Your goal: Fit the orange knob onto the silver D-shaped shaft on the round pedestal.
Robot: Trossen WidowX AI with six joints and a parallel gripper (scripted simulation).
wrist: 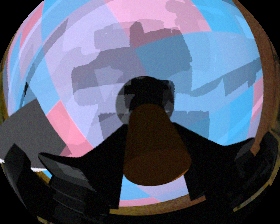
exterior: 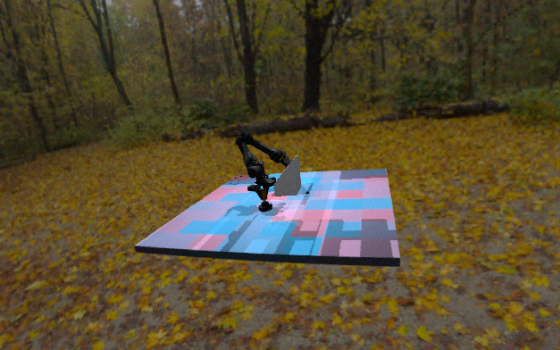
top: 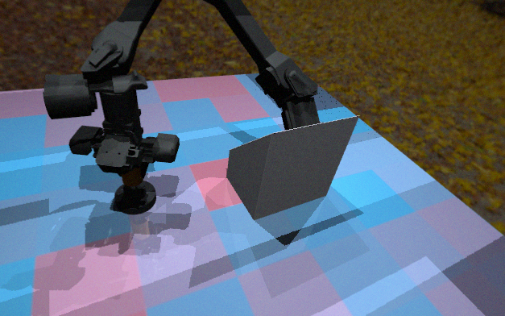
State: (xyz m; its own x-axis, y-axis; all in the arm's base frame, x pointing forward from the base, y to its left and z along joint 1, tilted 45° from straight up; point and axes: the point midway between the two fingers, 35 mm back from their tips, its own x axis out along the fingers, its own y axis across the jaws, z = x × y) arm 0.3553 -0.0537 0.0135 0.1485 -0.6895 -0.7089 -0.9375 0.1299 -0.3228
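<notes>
The orange knob is 3 cm above my gripper tip. Round my gripper tip: round pedestal (4 cm below).
</notes>
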